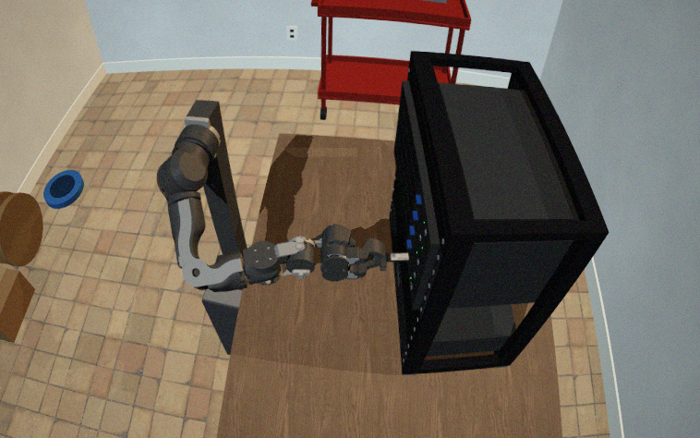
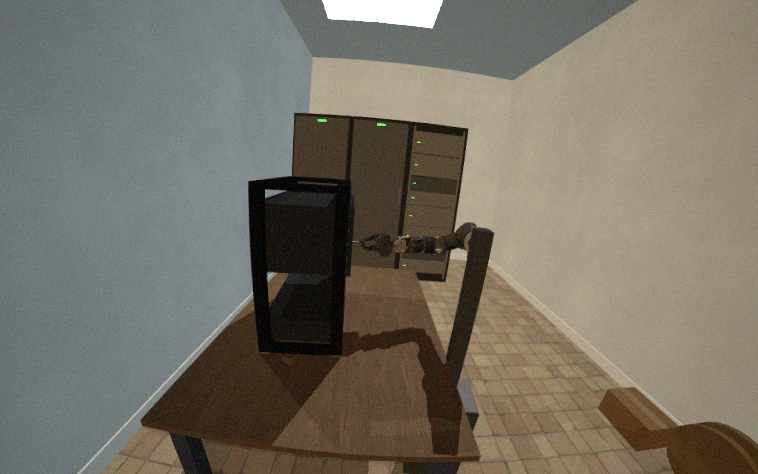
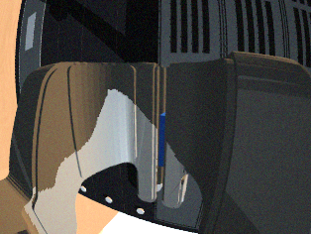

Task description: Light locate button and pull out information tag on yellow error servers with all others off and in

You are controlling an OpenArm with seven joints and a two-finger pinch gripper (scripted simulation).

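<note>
The information tag lies 4 cm ahead of my hand and 1 cm to the left of it. Also, from my hand: grey locate button: 7 cm ahead, 6 cm to the right.
</note>
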